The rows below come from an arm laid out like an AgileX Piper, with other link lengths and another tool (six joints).
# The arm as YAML. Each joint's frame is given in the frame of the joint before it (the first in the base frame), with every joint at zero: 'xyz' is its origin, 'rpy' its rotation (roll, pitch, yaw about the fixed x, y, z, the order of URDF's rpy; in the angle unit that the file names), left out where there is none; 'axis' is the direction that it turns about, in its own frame. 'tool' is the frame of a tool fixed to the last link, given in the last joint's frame.
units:
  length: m
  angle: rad
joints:
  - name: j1
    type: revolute
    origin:
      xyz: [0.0, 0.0, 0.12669]
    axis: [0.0, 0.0, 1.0]
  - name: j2
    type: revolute
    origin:
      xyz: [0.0, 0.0, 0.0]
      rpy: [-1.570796, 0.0, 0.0]
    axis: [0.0, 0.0, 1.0]
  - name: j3
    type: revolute
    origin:
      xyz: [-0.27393, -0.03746, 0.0]
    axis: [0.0, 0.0, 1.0]
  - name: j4
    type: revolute
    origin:
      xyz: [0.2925, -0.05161, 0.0]
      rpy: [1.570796, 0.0, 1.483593]
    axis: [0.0, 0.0, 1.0]
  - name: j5
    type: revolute
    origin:
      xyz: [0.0, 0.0, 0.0]
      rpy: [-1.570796, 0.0, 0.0]
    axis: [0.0, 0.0, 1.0]
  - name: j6
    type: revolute
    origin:
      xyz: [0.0, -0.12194, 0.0]
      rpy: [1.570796, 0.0, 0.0]
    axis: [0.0, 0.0, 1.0]
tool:
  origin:
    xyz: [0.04, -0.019, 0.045]
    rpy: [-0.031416, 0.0, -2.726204]
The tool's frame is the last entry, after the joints.
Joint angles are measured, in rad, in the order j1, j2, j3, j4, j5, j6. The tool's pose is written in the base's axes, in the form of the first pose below.
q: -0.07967, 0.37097, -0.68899, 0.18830, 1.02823, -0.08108
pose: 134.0, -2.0, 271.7, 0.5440, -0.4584, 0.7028, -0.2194, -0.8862, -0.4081
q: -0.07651, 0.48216, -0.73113, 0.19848, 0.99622, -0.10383
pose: 154.8, -2.7, 275.4, 0.5744, -0.4477, 0.6853, -0.2204, -0.8908, -0.3973
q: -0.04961, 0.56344, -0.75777, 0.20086, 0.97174, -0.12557
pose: 171.1, -0.2, 275.2, 0.6090, -0.4186, 0.6737, -0.1988, -0.9029, -0.3812
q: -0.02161, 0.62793, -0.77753, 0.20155, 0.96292, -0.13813
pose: 182.7, 3.9, 272.4, 0.6458, -0.3922, 0.6551, -0.1804, -0.9121, -0.3682
